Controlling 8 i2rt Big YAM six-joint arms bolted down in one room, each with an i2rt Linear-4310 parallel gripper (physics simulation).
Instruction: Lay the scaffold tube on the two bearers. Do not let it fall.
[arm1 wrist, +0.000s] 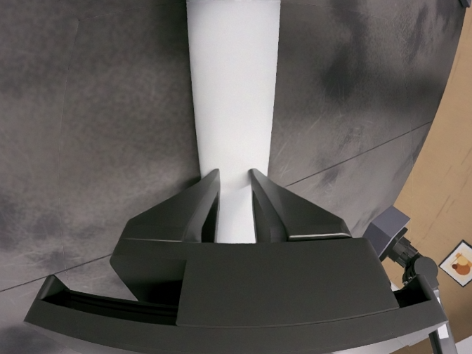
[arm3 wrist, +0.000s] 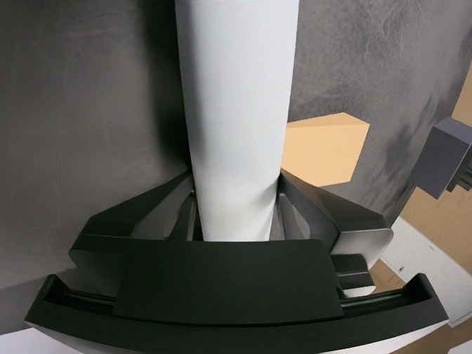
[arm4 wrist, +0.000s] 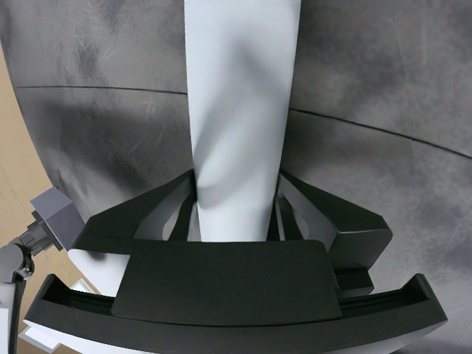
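The scaffold tube is thick and white and runs up the middle of each view. My arm1 gripper has its fingers drawn to a narrow gap over the tube; the tube shows wider than this gap and appears to lie beyond the tips, not gripped. My arm3 gripper is shut on the tube, a finger against each side. My arm4 gripper is shut on it likewise. A light orange block, perhaps a bearer, shows beside the tube in the arm3 view. A second bearer cannot be made out.
A dark mottled surface lies behind the tube. A grey-purple block stands off to the side, with parts of another arm by it. A framed picture shows at the arm1 view's right.
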